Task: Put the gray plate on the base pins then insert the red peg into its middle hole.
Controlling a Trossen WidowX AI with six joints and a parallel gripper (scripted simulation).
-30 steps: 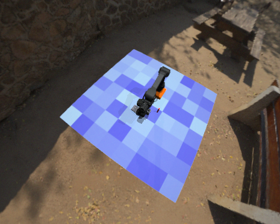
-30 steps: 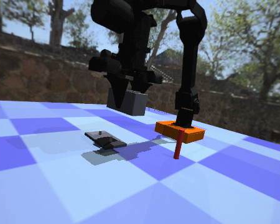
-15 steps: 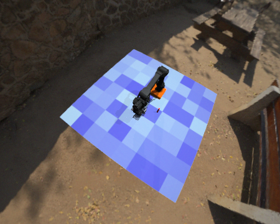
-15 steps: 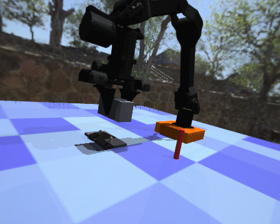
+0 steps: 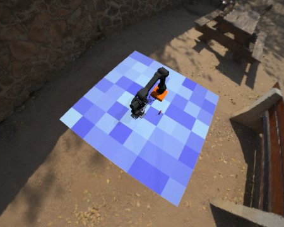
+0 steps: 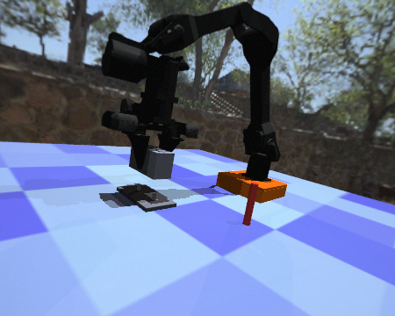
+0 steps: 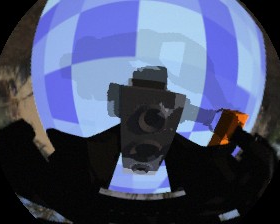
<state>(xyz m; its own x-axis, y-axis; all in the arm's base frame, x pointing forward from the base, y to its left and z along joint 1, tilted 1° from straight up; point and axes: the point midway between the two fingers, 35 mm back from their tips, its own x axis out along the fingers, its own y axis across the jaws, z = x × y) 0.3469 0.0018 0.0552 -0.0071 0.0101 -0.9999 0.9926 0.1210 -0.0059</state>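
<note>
Now: the dark base 5 cm below my gripper tip. Round my gripper tip: gray plate 3 cm above; then red peg 16 cm to the left, 14 cm behind, 2 cm below.
</note>
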